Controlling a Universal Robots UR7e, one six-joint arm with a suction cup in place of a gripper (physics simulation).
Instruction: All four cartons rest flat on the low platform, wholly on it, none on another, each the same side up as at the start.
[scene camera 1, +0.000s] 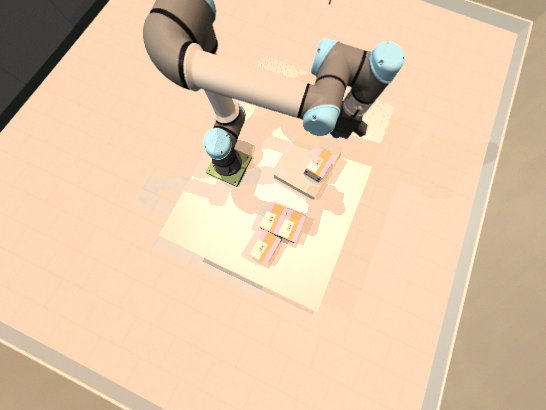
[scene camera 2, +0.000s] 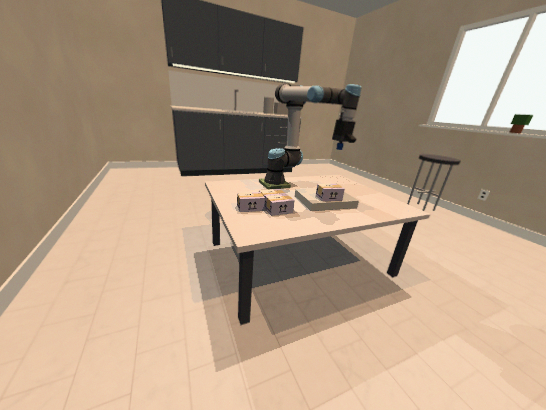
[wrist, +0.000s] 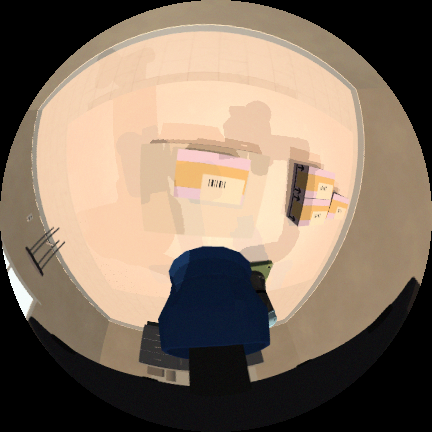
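Pixels of known places: hand, tool point: (scene camera 2: 339, 149) (wrist: 210, 279); arm's base, link origin: (scene camera 1: 227, 162) (scene camera 2: 274, 181).
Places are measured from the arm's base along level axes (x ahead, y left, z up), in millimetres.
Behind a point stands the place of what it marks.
Observation:
A pink-and-orange carton (scene camera 1: 321, 164) @[x 464, y 91, z 100 mm] (scene camera 2: 330, 193) @[x 498, y 68, z 72 mm] (wrist: 212, 177) @[x 458, y 101, z 100 mm] lies flat, label up, on the low grey platform (scene camera 1: 292, 170) @[x 340, y 51, z 24 mm] (scene camera 2: 332, 205) @[x 519, y 81, z 3 mm] (wrist: 156, 220) @[x 354, y 261, z 24 mm]. On the table, one carton (scene camera 1: 273, 218) @[x 321, y -219, z 52 mm] (scene camera 2: 274, 192) @[x 334, y -211, z 54 mm] (wrist: 316, 213) @[x 316, y -223, z 50 mm] lies nearer the robot base, side by side with a second carton (scene camera 1: 292, 226) @[x 417, y -228, z 52 mm] (scene camera 2: 280, 205) @[x 457, y -247, z 29 mm] (wrist: 320, 182) @[x 420, y -219, z 52 mm]. A third carton (scene camera 1: 265, 249) @[x 328, y -366, z 52 mm] (scene camera 2: 250, 202) @[x 365, y -378, z 29 mm] (wrist: 339, 206) @[x 327, y -360, z 52 mm] lies at their end farther from the platform. All three are label up. My gripper (scene camera 2: 340, 147) (wrist: 210, 252), a blue suction cup, is off and holds nothing, well above the platform and its carton.
The arm's green base plate (scene camera 1: 242, 172) @[x 93, y -28, z -3 mm] (scene camera 2: 274, 183) @[x 65, y -41, z 6 mm] (wrist: 262, 268) @[x 71, y -63, z -2 mm] stands on the table (scene camera 1: 200, 220) @[x -31, y -329, z -24 mm] (scene camera 2: 325, 222) @[x 629, y -72, z -24 mm] behind the platform and cartons. A stool (scene camera 2: 439, 160) (wrist: 35, 260) stands on the floor beyond the table. Grey kitchen cabinets (scene camera 2: 200, 140) stand at the back wall.

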